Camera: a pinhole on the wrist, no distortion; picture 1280 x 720 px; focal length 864.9 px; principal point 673.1 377.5 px. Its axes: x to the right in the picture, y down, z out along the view. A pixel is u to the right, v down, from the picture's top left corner.
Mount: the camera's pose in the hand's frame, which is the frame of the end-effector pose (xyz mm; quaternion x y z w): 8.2 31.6 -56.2 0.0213 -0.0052 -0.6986 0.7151
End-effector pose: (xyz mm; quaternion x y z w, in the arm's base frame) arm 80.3 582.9 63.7 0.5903 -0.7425 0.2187 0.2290
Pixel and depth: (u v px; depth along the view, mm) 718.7 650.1 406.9
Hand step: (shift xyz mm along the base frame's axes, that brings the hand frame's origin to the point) -56.7 -304.8 -210.9
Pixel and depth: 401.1 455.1 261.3
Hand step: -126.6 -116.6 -159.9
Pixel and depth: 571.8 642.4 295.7
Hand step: -97.1 -199.5 -146.0
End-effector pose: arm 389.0 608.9 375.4 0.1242 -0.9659 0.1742 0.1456
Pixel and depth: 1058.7 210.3 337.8
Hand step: 32.9 -206.7 -230.0
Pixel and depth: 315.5 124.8 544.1
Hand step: -22.3 70.2 -565.6
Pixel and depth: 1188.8 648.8 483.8
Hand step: -162.4 -427.3 -254.8
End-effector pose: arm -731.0 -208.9 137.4 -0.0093 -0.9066 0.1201 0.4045
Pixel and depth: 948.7 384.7 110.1
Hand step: -42.5 -16.3 -28.5
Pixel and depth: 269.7 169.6 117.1
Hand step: -34.3 64.7 -76.6
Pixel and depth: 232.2 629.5 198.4
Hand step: -155.9 101.3 -82.4
